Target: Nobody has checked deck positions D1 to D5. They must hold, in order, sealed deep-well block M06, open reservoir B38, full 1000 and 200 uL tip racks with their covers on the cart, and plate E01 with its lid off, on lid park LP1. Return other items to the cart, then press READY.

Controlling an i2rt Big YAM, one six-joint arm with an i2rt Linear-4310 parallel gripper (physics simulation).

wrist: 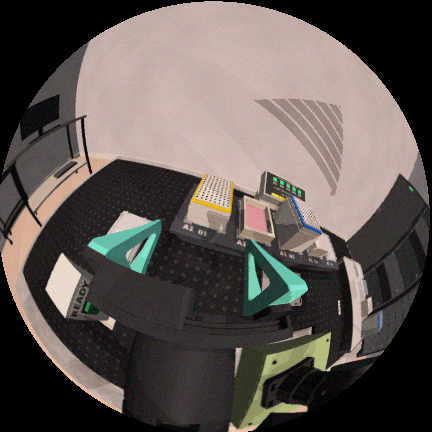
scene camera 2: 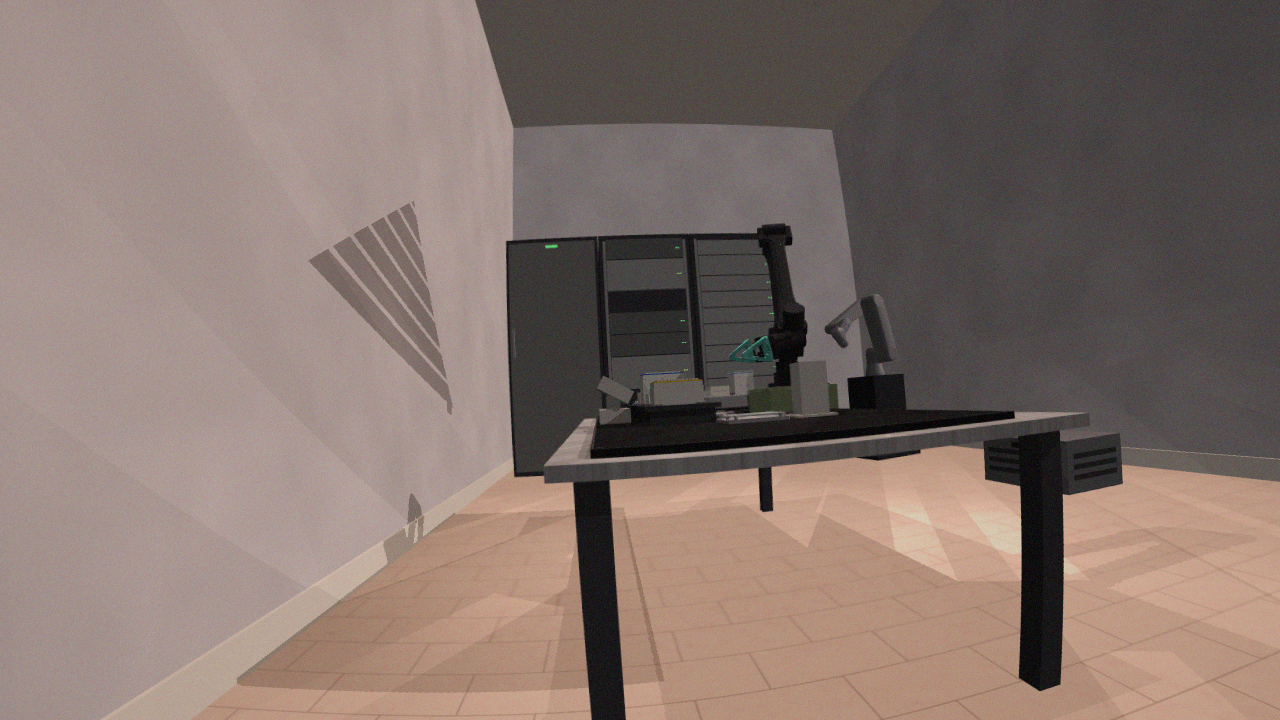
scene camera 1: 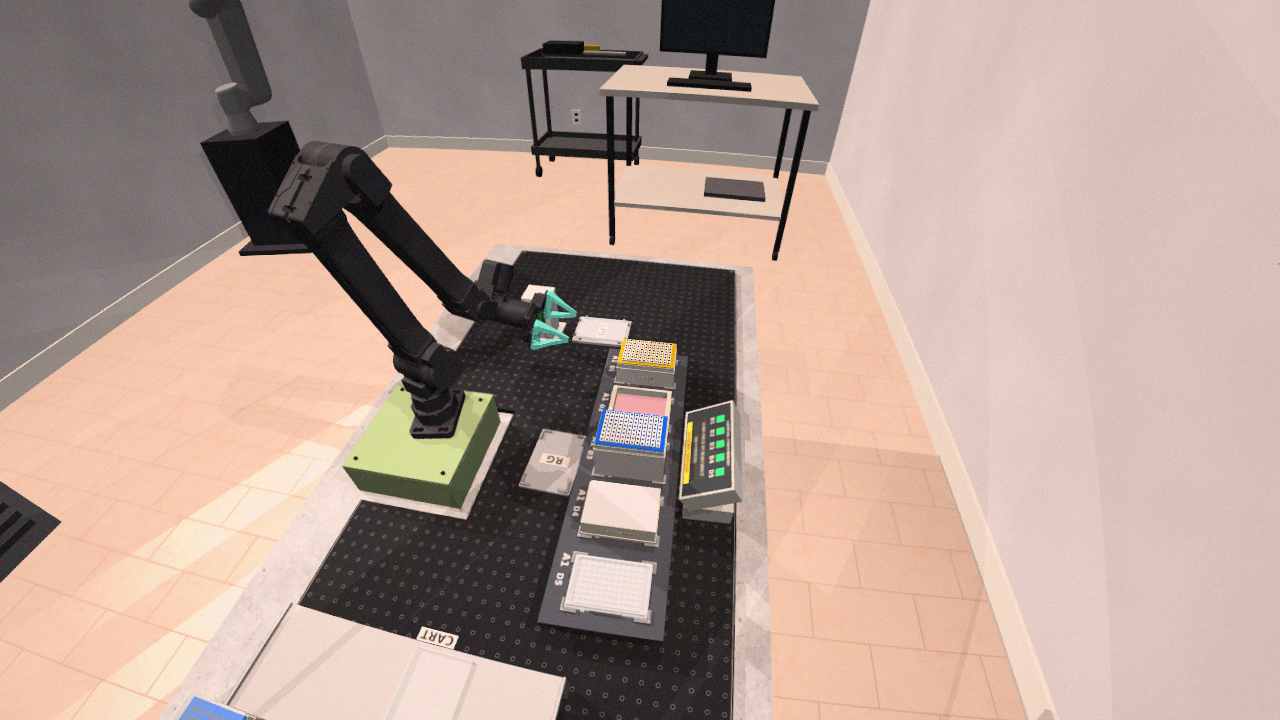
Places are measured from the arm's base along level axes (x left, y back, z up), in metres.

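Pixels of known places: gripper, fingertip midpoint: point(wrist: 203, 234) point(scene camera 2: 735, 357) point(scene camera 1: 572, 326); arm's base, origin of the base link: point(scene camera 2: 788, 386) point(scene camera 1: 439, 415).
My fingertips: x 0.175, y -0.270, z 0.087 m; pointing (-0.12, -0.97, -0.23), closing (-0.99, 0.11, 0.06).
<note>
Ahead of a thing's pixels: the offset from my fingertips to its top centre. "spot": to the spot under its first point.
My gripper point(scene camera 1: 570, 325) point(scene camera 2: 742, 352) point(wrist: 203, 234) is open and empty, raised beside the READY box {dy +0.101, dx +0.181, dz -0.032 m} point(scene camera 1: 539, 291) point(scene camera 2: 810, 389) point(wrist: 62, 285), between it and the white lid park LP1 {spot: dy -0.058, dx +0.165, dz -0.145 m} point(scene camera 1: 602, 330) point(wrist: 124, 222). On D1 is a yellow-topped rack {dy -0.165, dx -0.028, dz -0.050 m} point(scene camera 1: 647, 353) point(wrist: 214, 192). On D2 is an open reservoir {dy -0.144, dx -0.150, dz -0.083 m} point(scene camera 1: 640, 405) point(wrist: 257, 217) with a pink inside. On D3 is a blue-topped rack {dy -0.122, dx -0.273, dz -0.017 m} point(scene camera 1: 631, 431) point(wrist: 306, 215). On D4 is a plain white block {dy -0.101, dx -0.395, dz -0.073 m} point(scene camera 1: 620, 505). On D5 is a white plate {dy -0.080, dx -0.517, dz -0.100 m} point(scene camera 1: 608, 586). Item codes are unreadable. The button is partly hidden in the wrist view.
The status panel {spot: dy -0.264, dx -0.312, dz -0.043 m} point(scene camera 1: 711, 452) point(wrist: 282, 185), with green lights for D1 to D5, stands behind the deck. The RG pad {dy +0.034, dx -0.241, dz -0.148 m} point(scene camera 1: 537, 474) lies between arm base and deck. The cart {spot: dy +0.321, dx -0.632, dz -0.103 m} point(scene camera 1: 331, 662) is at the near end, with a blue item {spot: dy +0.400, dx -0.713, dz -0.009 m} point(scene camera 1: 210, 710) at its corner.
</note>
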